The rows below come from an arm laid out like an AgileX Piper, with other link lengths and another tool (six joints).
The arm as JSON. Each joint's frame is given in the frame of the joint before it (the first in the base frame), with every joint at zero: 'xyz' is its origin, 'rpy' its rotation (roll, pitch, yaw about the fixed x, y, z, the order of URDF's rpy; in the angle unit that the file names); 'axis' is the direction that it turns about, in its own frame. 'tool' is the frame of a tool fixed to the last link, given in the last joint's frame.
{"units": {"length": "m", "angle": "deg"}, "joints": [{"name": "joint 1", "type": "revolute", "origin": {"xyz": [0.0, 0.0, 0.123], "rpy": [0.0, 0.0, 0.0]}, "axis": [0.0, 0.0, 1.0]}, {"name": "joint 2", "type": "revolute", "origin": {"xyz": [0.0, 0.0, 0.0], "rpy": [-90.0, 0.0, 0.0]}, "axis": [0.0, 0.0, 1.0]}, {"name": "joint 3", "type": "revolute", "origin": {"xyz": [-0.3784, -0.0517, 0.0], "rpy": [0.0, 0.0, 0.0]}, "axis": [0.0, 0.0, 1.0]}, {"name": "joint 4", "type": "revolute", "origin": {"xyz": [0.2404, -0.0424, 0.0], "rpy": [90.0, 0.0, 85.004]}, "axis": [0.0, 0.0, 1.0]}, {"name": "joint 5", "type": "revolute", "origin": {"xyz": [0.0, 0.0, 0.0], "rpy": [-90.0, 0.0, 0.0]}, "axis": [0.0, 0.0, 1.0]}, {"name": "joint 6", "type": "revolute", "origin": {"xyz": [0.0, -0.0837, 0.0], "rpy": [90.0, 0.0, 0.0]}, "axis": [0.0, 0.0, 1.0]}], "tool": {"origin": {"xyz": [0.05, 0.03, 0.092], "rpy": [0.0, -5.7, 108.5]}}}
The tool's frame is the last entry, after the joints.
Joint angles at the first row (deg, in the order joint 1, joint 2, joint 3, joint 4, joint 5, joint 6):
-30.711 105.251 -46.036 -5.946 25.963 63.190
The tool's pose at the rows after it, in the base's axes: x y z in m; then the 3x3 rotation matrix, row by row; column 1 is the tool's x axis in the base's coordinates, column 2 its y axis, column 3 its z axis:
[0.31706 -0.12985 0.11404], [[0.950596 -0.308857 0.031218], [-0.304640 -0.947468 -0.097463], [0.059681 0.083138 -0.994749]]
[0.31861 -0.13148 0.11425], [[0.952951 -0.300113 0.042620], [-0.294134 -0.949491 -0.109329], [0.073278 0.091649 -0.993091]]
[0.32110 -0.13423 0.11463], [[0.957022 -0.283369 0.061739], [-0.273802 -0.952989 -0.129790], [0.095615 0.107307 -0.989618]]
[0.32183 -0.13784 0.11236], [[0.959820 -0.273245 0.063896], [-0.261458 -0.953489 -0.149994], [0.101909 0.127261 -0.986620]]
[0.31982 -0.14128 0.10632], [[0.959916 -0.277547 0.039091], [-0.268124 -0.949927 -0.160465], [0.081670 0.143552 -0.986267]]
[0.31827 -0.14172 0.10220], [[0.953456 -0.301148 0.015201], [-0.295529 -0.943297 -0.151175], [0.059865 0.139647 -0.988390]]
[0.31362 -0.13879 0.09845], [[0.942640 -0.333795 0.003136], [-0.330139 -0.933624 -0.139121], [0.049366 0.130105 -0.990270]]
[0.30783 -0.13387 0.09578], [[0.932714 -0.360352 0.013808], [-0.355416 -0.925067 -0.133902], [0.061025 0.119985 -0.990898]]
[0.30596 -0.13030 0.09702], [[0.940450 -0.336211 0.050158], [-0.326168 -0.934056 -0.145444], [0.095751 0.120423 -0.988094]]
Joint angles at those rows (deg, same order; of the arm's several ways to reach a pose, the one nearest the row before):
-30.710 105.250 -46.036 -5.946 25.939 63.588
-30.711 105.250 -46.036 -6.596 25.060 63.588
-30.711 105.251 -46.037 -7.830 23.580 63.586
-30.711 105.592 -46.037 -10.385 22.675 65.176
-30.712 106.433 -46.036 -13.578 22.970 68.295
-30.711 107.040 -46.036 -14.098 23.847 70.254
-30.711 107.027 -44.624 -14.274 23.369 72.563
-30.712 106.454 -42.056 -14.670 20.955 74.785
-30.711 105.667 -40.296 -14.979 17.817 73.703

